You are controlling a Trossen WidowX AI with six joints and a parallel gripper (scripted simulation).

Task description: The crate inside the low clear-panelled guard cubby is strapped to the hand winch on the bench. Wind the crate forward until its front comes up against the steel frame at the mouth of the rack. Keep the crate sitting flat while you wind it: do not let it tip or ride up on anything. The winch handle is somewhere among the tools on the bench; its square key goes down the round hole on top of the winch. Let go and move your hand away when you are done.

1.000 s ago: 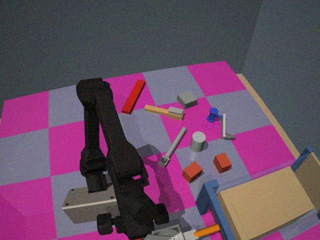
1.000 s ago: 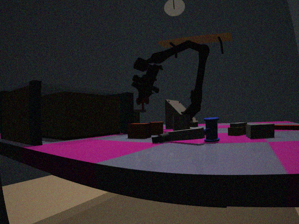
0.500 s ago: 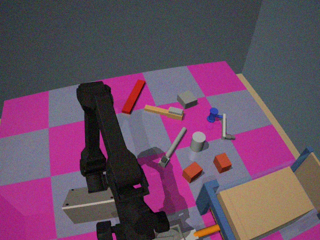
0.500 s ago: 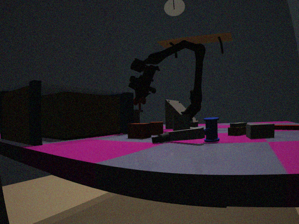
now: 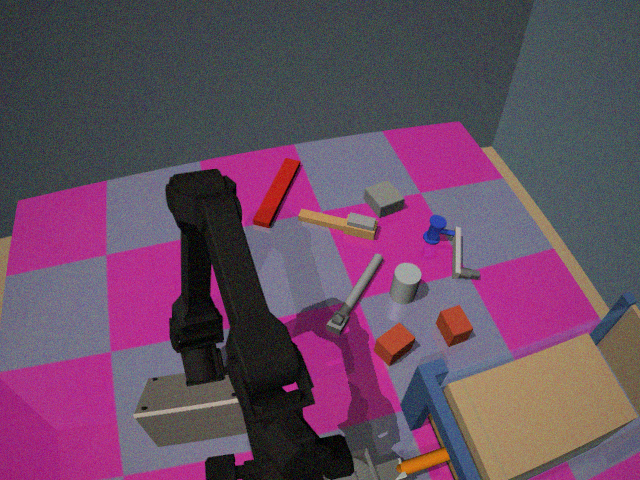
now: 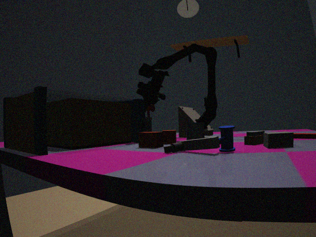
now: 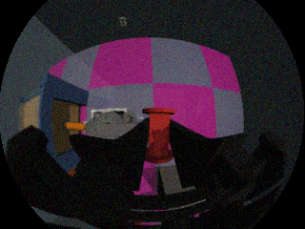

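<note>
Now: the winch handle with red hub 40 mm ahead of my gripper tip, 20 mm to the left of it and 40 mm below it. Also, from my gripper tip: winch 90 mm ahead, 10 mm to the left, 110 mm below; blue steel frame 260 mm ahead, 20 mm to the left, 30 mm below; red knob 20 mm to the left, 10 mm below.
</note>
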